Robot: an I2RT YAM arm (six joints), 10 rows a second.
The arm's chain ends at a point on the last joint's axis. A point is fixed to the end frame.
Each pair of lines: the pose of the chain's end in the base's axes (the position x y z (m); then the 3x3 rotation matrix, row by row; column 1 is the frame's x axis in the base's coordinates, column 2 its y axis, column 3 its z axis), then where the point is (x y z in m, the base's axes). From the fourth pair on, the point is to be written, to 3 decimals.
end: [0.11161 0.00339 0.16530], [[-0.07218 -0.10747 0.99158], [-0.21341 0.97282 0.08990], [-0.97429 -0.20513 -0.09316]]
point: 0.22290 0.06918 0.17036
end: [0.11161 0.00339 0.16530], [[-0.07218 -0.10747 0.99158], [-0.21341 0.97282 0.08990], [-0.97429 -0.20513 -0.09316]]
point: 0.22290 0.06918 0.17036
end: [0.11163 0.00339 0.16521], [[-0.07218 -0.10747 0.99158], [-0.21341 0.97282 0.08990], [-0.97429 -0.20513 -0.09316]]
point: 0.22292 0.06918 0.17027
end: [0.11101 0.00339 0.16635], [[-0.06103 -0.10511 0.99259], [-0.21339 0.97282 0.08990], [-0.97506 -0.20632 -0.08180]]
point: 0.222 0.069 0.173
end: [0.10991 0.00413 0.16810], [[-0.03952 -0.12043 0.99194], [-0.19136 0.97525 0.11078], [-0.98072 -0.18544 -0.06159]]
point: 0.220 0.072 0.178
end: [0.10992 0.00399 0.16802], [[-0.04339 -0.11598 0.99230], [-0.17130 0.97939 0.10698], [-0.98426 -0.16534 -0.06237]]
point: 0.220 0.071 0.179
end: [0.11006 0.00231 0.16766], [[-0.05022 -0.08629 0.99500], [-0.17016 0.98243 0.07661], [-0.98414 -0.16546 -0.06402]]
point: 0.222 0.066 0.178
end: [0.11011 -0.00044 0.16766], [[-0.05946 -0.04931 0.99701], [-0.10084 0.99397 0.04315], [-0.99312 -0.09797 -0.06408]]
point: 0.225 0.058 0.182
